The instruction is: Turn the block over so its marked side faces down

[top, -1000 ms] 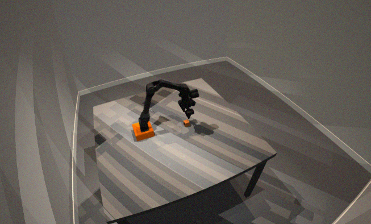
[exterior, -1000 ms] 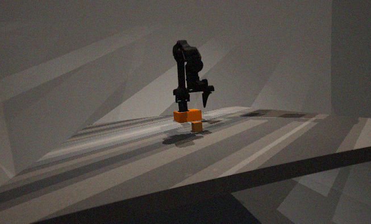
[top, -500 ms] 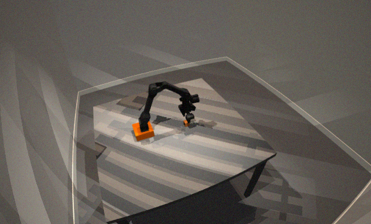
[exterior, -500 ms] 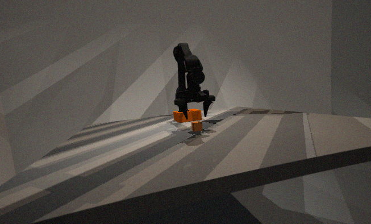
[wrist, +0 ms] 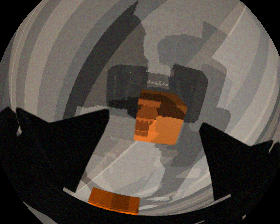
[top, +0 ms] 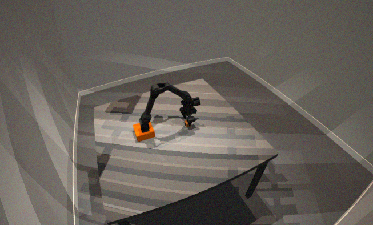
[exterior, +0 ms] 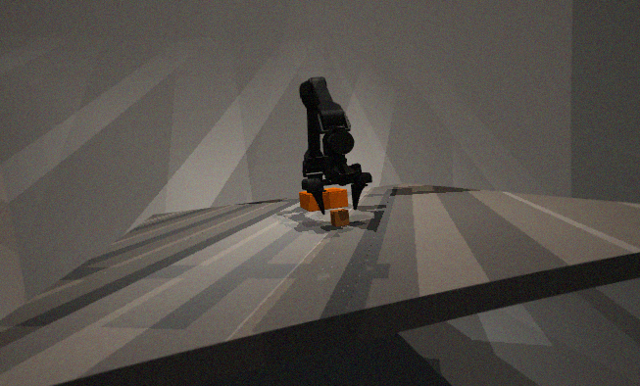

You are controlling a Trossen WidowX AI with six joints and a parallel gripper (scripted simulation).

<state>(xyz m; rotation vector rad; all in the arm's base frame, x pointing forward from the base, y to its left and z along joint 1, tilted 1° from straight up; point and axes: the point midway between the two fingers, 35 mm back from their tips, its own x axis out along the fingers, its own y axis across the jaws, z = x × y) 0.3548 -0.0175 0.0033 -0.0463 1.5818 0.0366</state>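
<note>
Right now the small orange block is 2 cm below my gripper tip and 1 cm behind it.
</note>
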